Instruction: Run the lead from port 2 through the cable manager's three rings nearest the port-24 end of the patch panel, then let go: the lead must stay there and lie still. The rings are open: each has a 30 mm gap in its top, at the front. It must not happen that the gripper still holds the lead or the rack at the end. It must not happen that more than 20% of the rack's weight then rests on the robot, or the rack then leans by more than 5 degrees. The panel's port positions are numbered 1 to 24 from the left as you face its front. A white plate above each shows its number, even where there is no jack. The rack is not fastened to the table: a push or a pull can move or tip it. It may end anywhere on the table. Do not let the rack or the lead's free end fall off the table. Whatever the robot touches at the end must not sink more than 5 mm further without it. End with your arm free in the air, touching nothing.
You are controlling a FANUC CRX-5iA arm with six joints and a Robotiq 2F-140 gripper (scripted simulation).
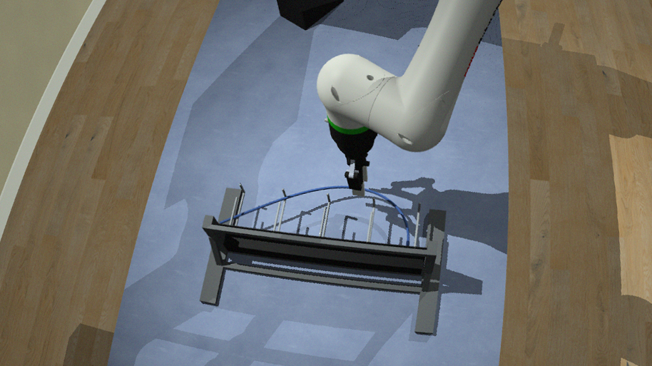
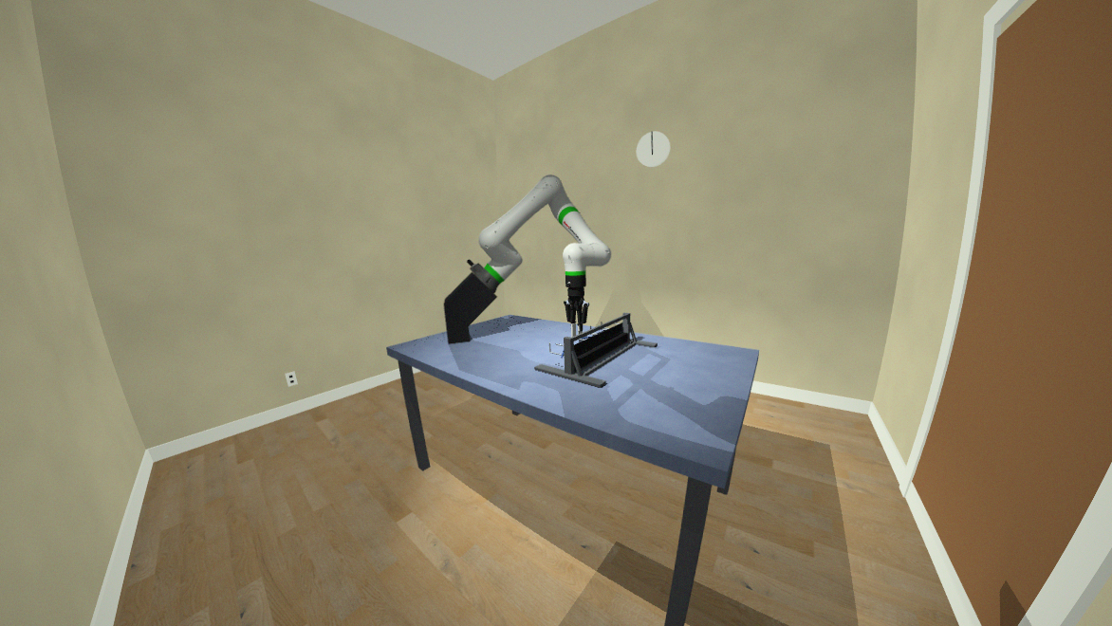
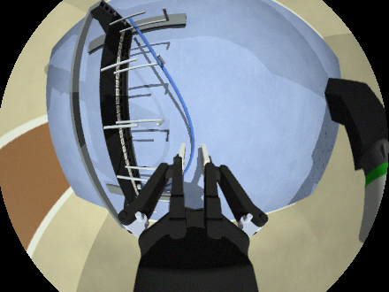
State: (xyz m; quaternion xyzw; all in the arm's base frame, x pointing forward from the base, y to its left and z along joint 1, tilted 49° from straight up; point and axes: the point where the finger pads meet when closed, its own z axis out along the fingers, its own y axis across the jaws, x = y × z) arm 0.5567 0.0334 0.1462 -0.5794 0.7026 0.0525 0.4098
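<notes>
My gripper is now 170 mm short of the rack, 50 mm to the left of it and 10 mm above it.
</notes>
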